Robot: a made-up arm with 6 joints. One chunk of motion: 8 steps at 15 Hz.
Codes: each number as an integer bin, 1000 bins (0 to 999) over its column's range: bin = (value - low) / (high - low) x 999, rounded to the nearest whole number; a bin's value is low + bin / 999 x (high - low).
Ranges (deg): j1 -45..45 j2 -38..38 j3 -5..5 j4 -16..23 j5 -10..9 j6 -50..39
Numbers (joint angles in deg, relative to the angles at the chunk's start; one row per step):
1: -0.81 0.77 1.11 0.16 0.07 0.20
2: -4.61 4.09 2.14 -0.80 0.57 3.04
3: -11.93 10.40 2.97 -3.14 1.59 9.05
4: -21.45 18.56 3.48 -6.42 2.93 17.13
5: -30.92 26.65 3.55 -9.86 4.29 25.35
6: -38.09 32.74 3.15 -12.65 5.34 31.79
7: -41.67 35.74 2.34 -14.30 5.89 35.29
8: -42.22 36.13 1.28 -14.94 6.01 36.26
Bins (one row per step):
1: 491 510 610 414 529 563
2: 448 553 713 389 556 595
3: 367 636 796 329 609 663
4: 261 743 847 245 680 754
5: 156 850 854 157 751 846
6: 77 930 814 86 807 918
7: 37 969 733 44 835 957
8: 31 974 627 27 842 968

